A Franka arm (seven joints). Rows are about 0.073 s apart.
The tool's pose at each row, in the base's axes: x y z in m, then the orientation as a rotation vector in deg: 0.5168 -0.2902 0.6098 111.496 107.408 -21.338; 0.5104 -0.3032 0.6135 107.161 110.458 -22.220; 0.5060 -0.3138 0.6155 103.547 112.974 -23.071; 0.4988 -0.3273 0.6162 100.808 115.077 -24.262; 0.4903 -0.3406 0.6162 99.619 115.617 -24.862; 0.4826 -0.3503 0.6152 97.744 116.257 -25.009; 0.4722 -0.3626 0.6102 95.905 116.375 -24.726; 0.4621 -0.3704 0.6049 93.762 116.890 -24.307; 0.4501 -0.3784 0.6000 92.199 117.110 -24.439; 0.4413 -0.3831 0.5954 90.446 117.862 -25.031
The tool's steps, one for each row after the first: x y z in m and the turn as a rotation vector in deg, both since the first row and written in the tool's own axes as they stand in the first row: -0.0136 -0.0058 0.0022 -0.986 -0.869 -3.673; -0.0242 -0.0099 0.0050 -1.668 -1.578 -6.775; -0.0368 -0.0168 0.0101 -1.747 -2.178 -9.342; -0.0491 -0.0251 0.0155 -1.851 -2.677 -10.266; -0.0577 -0.0328 0.0202 -2.546 -3.251 -11.486; -0.0669 -0.0435 0.0294 -3.657 -3.932 -12.341; -0.0719 -0.0540 0.0368 -4.858 -4.449 -13.547; -0.0774 -0.0664 0.0438 -5.525 -5.094 -14.420; -0.0800 -0.0756 0.0492 -5.808 -5.685 -15.759
